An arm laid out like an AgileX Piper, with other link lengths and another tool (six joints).
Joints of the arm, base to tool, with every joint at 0 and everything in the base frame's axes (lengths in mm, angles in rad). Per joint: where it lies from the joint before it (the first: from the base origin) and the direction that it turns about. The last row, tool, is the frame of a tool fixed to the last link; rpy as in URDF.
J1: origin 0.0 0.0 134.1 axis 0 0 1
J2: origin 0.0 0.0 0.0 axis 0 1 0
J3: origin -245.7 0.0 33.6 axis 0 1 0
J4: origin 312.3 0.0 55.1 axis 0.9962 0 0.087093
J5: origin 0.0 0.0 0.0 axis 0 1 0
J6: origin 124.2 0.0 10.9 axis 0.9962 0 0.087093
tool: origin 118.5 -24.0 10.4 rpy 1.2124 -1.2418 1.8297
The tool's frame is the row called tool.
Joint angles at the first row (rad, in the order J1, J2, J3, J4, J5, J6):
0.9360 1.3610 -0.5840 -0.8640 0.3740 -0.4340
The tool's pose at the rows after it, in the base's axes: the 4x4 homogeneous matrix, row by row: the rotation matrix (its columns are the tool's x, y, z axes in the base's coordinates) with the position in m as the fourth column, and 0 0 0 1 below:
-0.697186 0.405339 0.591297 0.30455; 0.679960 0.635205 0.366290 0.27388; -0.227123 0.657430 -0.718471 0.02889; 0 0 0 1
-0.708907 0.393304 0.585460 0.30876; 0.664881 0.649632 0.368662 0.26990; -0.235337 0.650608 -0.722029 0.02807; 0 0 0 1
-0.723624 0.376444 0.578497 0.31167; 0.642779 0.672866 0.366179 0.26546; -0.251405 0.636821 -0.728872 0.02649; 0 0 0 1
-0.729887 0.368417 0.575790 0.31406; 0.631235 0.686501 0.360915 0.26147; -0.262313 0.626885 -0.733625 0.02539; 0 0 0 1
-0.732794 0.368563 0.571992 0.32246; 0.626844 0.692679 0.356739 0.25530; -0.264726 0.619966 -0.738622 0.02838; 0 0 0 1
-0.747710 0.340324 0.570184 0.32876; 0.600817 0.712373 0.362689 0.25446; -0.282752 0.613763 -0.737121 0.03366; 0 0 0 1
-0.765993 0.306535 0.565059 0.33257; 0.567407 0.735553 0.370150 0.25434; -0.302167 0.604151 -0.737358 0.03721; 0 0 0 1
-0.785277 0.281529 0.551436 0.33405; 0.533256 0.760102 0.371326 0.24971; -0.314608 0.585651 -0.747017 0.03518; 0 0 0 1
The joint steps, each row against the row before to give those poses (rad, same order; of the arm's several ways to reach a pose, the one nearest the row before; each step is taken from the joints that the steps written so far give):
-0.0510 0.0000 0.0000 0.0490 -0.0490 -0.1020
-0.0300 0.0000 0.0000 0.0490 -0.0170 -0.0900
-0.0250 0.0000 0.0000 0.0520 -0.0070 -0.1000
-0.0170 0.0000 0.0000 0.0290 -0.0010 -0.0580
-0.0420 0.0000 -0.0160 0.1020 0.0000 -0.1390
-0.0260 0.0000 -0.0180 0.0720 0.0000 -0.1270
-0.0200 0.0000 -0.0130 0.0670 0.0000 -0.1240
-0.0280 0.0000 -0.0010 0.0880 0.0010 -0.1460

